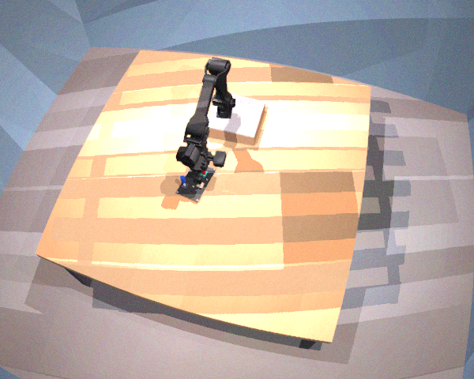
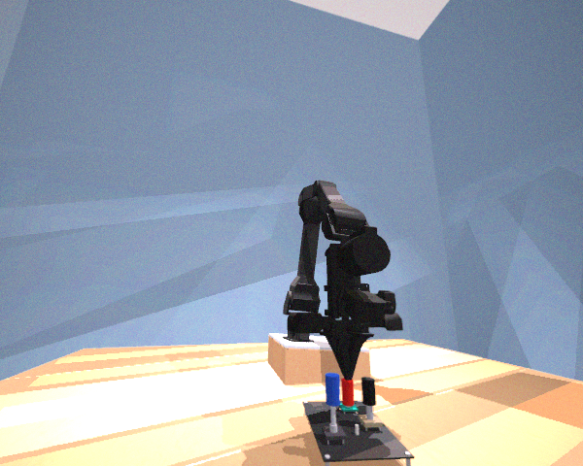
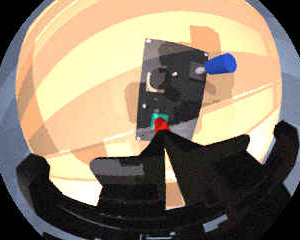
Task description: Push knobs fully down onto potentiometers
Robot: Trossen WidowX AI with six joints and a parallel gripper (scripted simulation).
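Right now my gripper tip is 1 cm above the red knob. Round my gripper tip: blue knob (6 cm ahead, 7 cm to the right, 1 cm above).
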